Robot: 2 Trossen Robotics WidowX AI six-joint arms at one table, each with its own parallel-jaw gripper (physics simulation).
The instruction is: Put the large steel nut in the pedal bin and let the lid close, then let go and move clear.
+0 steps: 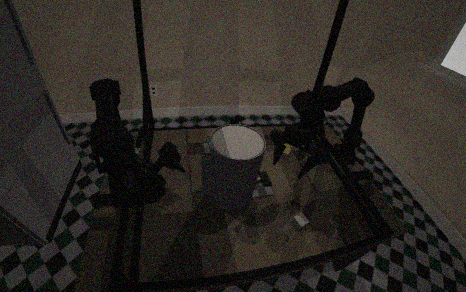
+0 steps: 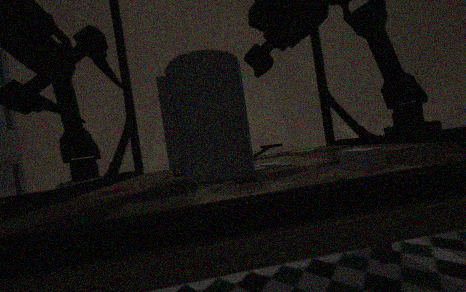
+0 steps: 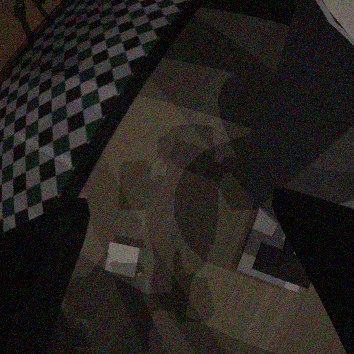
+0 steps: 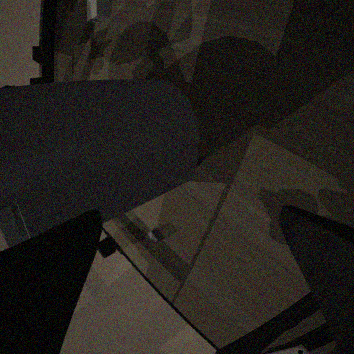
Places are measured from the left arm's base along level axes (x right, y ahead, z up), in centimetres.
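Pixels of known places: left gripper, between the fingertips: point(image 1: 285, 171) point(image 2: 271, 62) point(image 3: 182, 202); right gripper, between the fingertips: point(image 1: 174, 181) point(image 2: 104, 104) point(image 4: 192, 217); left arm's base, origin of its link: point(image 1: 346, 150) point(image 2: 409, 124); right arm's base, origin of its link: point(image 2: 85, 179).
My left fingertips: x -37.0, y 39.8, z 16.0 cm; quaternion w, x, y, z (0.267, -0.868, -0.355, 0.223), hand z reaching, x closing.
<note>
For each thing: its top centre in the pictures, then the offset to it from my left fingertips.
- grey pedal bin, centre of its top: point(image 2: 203, 67) point(image 1: 238, 140) dz +4.5, dx +5.3, dy +15.4 cm
- steel nut, centre of its top: point(image 3: 121, 258) point(image 2: 360, 149) point(image 4: 91, 7) point(image 1: 301, 219) dz -18.0, dx -4.6, dy -11.1 cm
- small yellow thing, centre of its top: point(image 2: 302, 150) point(image 1: 283, 147) dz -19.7, dx +36.0, dy -6.5 cm
The scene is very dark. The grey pedal bin point(image 1: 232, 176) point(image 2: 206, 116) point(image 4: 88, 140) stands upright mid-table with its pale lid point(image 1: 237, 142) shut. Its pedal point(image 1: 265, 178) point(image 3: 277, 261) sticks out at the base on the right. A small pale block, which I take for the steel nut point(image 1: 301, 219) point(image 3: 123, 258), lies on the table to the front right of the bin. My left gripper point(image 1: 288, 169) is open and empty, right of the bin and above the table. My right gripper point(image 1: 177, 165) is open and empty, close to the bin's left side.
A small yellow thing point(image 1: 287, 149) lies near the left gripper. Black frame posts point(image 1: 143, 87) point(image 1: 330, 49) rise on both sides. A black rail point(image 1: 290, 263) borders the table's front, with checkered floor point(image 1: 348, 275) beyond.
</note>
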